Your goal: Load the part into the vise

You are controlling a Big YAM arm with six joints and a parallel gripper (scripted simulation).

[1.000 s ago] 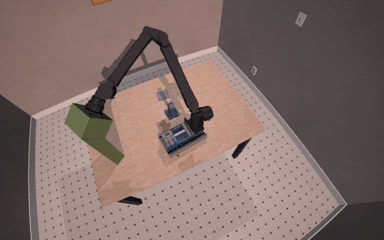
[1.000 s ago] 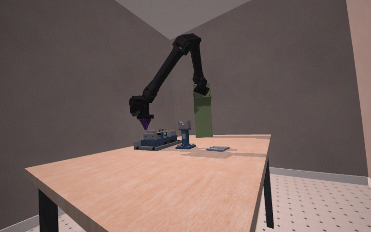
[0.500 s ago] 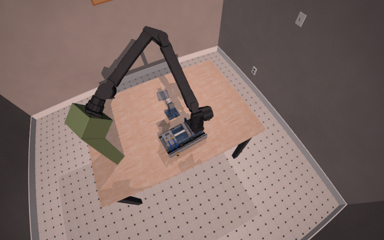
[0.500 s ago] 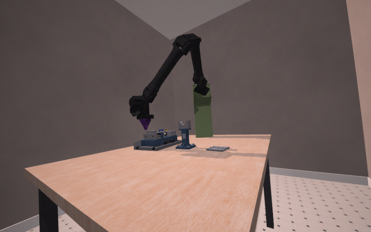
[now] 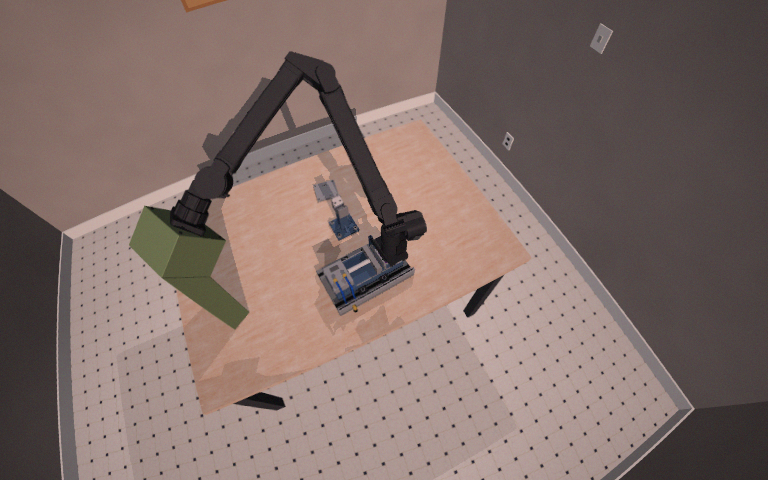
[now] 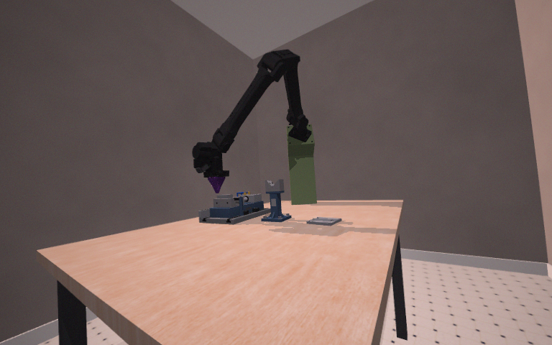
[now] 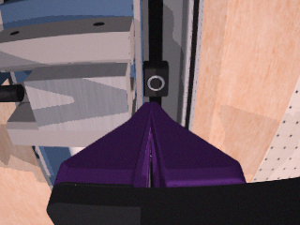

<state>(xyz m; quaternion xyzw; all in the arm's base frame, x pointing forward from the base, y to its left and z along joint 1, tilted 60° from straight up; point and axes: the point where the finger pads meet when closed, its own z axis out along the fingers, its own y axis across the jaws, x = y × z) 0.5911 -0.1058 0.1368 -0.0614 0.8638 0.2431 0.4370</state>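
My gripper is now 2 cm past the part, 4 cm to the right of it and 4 cm above it. The rest, counted from my hand: fixed jaw: 7 cm to the left, 5 cm below; work stop rod: 5 cm behind, 9 cm to the left, 4 cm below; moving jaw: 6 cm behind, 4 cm to the left, 5 cm below.
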